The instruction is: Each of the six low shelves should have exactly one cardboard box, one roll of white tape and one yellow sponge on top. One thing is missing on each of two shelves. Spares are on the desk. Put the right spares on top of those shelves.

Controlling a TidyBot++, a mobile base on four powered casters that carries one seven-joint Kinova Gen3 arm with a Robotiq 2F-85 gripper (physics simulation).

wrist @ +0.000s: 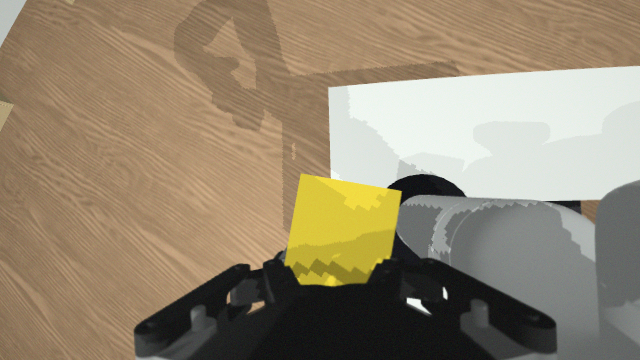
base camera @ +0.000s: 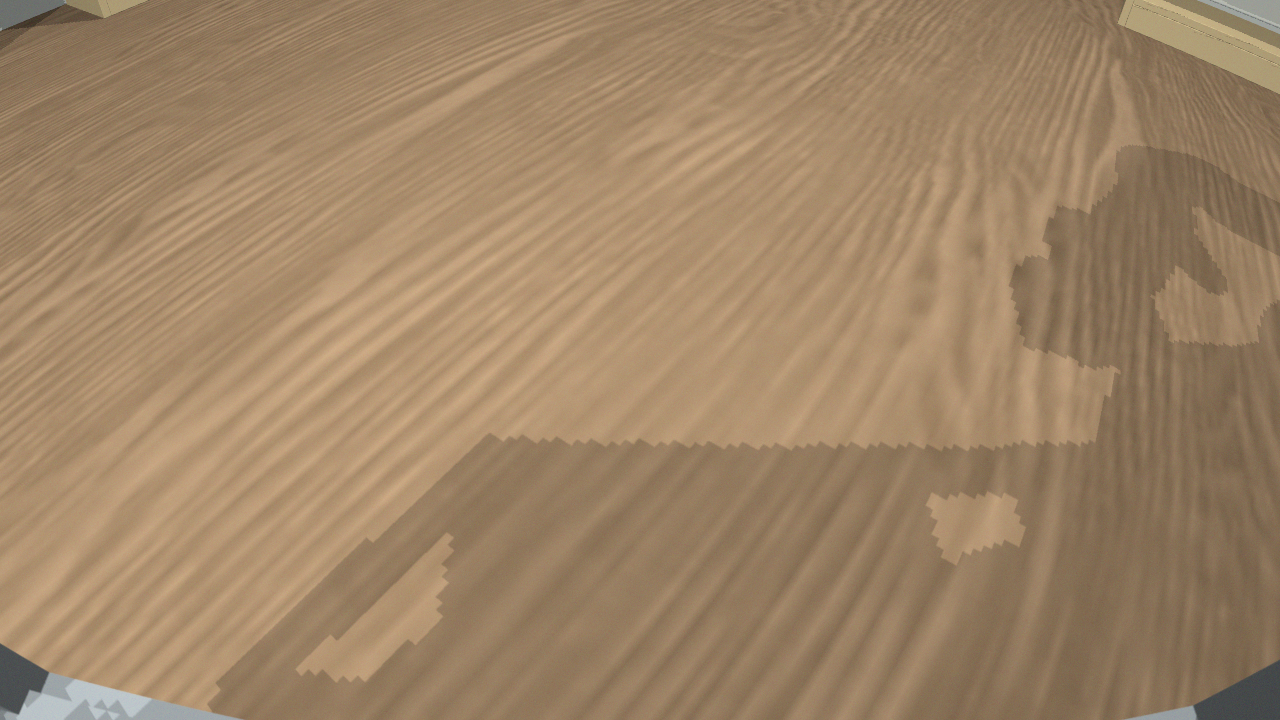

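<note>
My gripper (wrist: 332,254) is shut on a yellow sponge (wrist: 345,220) in the wrist view. The sponge sticks out beyond the fingertips, above the robot's own base. The gripper does not show in the base camera view, where its arm's shadow falls on the floor at the right. The desk, cardboard boxes, tape rolls and tops of the low shelves cannot be made out in either view.
Wooden floor (base camera: 626,268) (wrist: 150,200) lies around the base. Light wooden furniture edges show at the top right (base camera: 1199,40) and top left of the base camera view, and at the left of the wrist view. The robot's white base top (wrist: 450,110) and grey arm (wrist: 525,250) show at right.
</note>
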